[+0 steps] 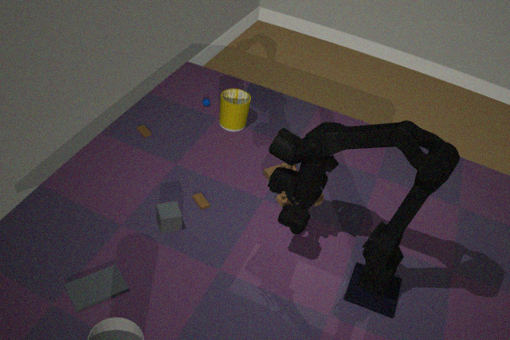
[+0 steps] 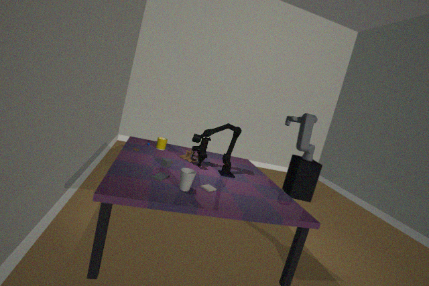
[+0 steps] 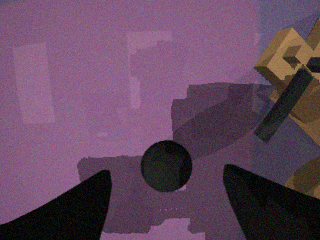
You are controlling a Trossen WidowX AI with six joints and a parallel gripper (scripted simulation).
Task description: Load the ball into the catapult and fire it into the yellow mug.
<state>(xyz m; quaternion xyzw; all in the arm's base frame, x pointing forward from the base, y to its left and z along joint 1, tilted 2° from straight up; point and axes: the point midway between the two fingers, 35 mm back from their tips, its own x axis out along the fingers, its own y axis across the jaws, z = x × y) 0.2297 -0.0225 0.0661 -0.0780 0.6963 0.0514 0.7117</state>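
Right now the black ball is 2 cm below my gripper tip. The rest, counted from my gripper tip: grey cube 24 cm ahead, 18 cm to the left, 1 cm below; then wooden catapult 10 cm to the right, 6 cm ahead, 2 cm above; then white pad 43 cm to the left, 8 cm behind, 3 cm below.
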